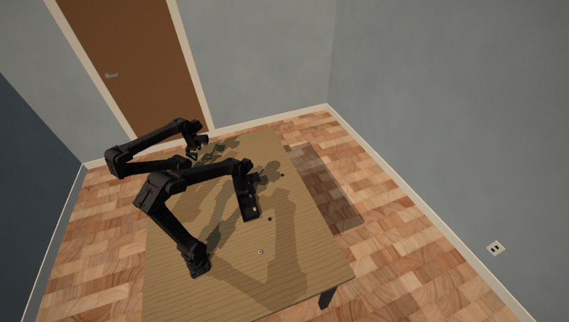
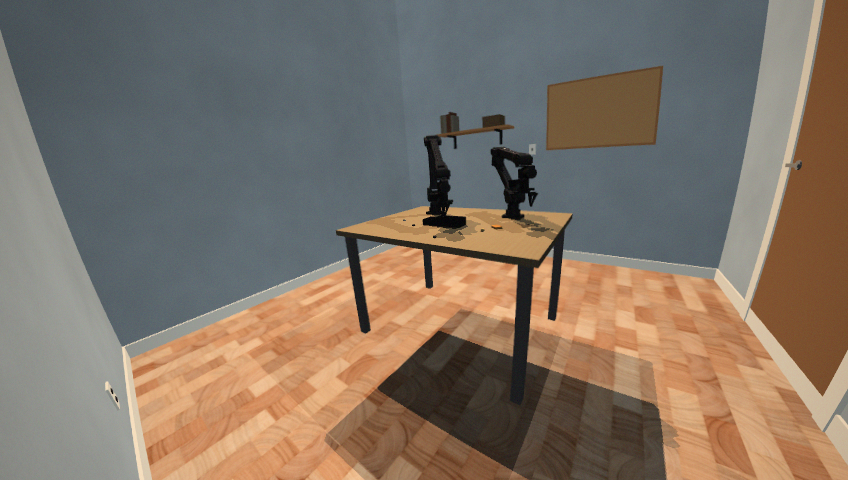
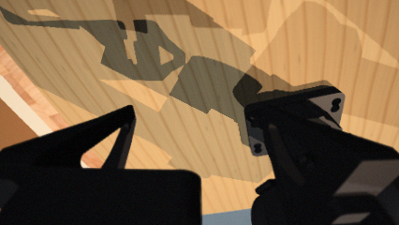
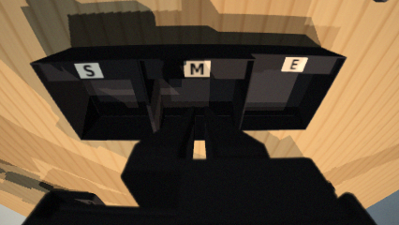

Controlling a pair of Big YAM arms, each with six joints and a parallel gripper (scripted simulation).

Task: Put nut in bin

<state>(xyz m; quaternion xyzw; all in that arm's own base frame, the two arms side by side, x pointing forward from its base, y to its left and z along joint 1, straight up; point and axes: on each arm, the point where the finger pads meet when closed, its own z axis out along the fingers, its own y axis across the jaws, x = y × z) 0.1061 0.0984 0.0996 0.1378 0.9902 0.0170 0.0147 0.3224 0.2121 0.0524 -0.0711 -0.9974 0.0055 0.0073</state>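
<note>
Now: right hand 1 cm short of the black bin strip and 3 cm above it. Round my right hand: silver nut 1 cm behind, 31 cm to the right, 5 cm below; then small bolt 8 cm ahead, 27 cm to the left, 5 cm below; then orange block 1 cm behind, 32 cm to the left, 5 cm below.
</note>
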